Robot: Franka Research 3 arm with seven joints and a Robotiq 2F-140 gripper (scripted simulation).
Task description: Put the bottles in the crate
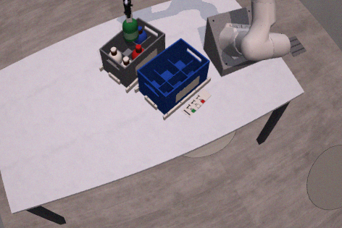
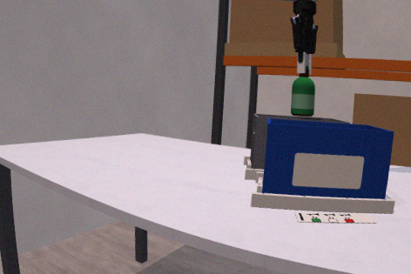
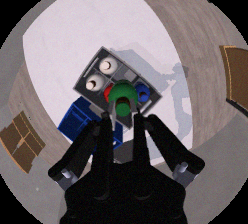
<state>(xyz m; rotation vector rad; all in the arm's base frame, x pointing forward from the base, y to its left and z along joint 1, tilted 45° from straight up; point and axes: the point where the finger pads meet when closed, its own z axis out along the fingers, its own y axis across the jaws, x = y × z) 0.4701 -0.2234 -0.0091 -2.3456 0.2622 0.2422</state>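
My hand is 80 mm above the green bottle. Round my hand: blue bottle 260 mm below, 60 mm to the right, 60 mm behind; then grey crate 260 mm below, 20 mm to the left; then red bottle 260 mm below, 60 mm to the left, 20 mm behind.
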